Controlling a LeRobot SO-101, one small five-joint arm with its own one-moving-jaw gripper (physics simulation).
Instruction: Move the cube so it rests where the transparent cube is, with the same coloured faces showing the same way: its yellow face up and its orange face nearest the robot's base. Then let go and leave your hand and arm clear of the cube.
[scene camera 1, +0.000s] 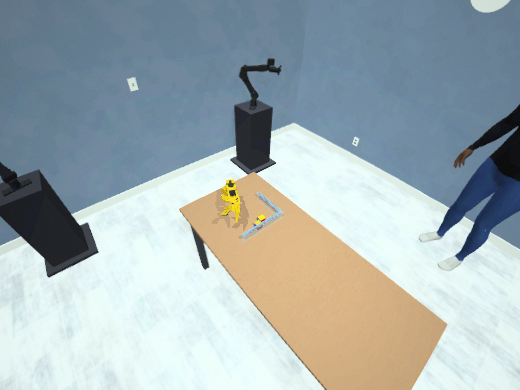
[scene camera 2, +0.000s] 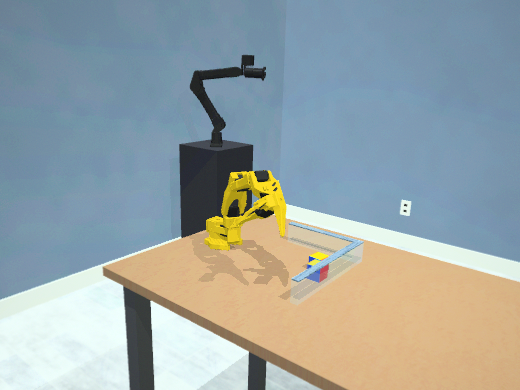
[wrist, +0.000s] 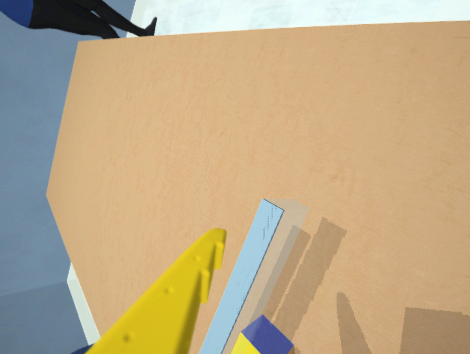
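Pixels of known places: end effector, tool point: (scene camera 1: 236, 221) (scene camera 2: 281, 235) (wrist: 224, 244); arm's base, origin of the base link: (scene camera 2: 228, 245).
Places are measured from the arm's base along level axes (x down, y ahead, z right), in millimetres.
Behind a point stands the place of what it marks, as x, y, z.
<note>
The cube (scene camera 1: 262, 218) @(-40, 301, -34) (scene camera 2: 319, 256) @(-40, 293, -31) (wrist: 268, 336) is near the inner side of the low clear wall, with yellow upward and blue and red on its sides. The wall's rail crosses in front of it in scene camera 2. Yellow, blue and red patches overlap or adjoin there, so I cannot tell the transparent cube's outline from the solid cube's. In the wrist view a blue face and part of a yellow face show at the bottom edge. My gripper (scene camera 1: 229, 218) @(-158, 306, 164) (scene camera 2: 256, 229) is fully open and empty, above the table and apart from the cube, on the base side. One notched jaw shows in the wrist view.
A low clear wall with a light blue top rail (scene camera 1: 270, 202) @(-60, 240, -154) (scene camera 2: 345, 250) @(-60, 346, -71) (wrist: 243, 272) @(-60, 343, 94) forms an L on the table (scene camera 1: 320, 300) @(0, 875, 67) (scene camera 2: 425, 320) @(0, 597, 27) (wrist: 175, 125) @(0, 590, 179). Two dark pedestals (scene camera 1: 254, 135) (scene camera 1: 45, 220) stand beyond the table. A person (scene camera 1: 480, 200) stands on the right.
</note>
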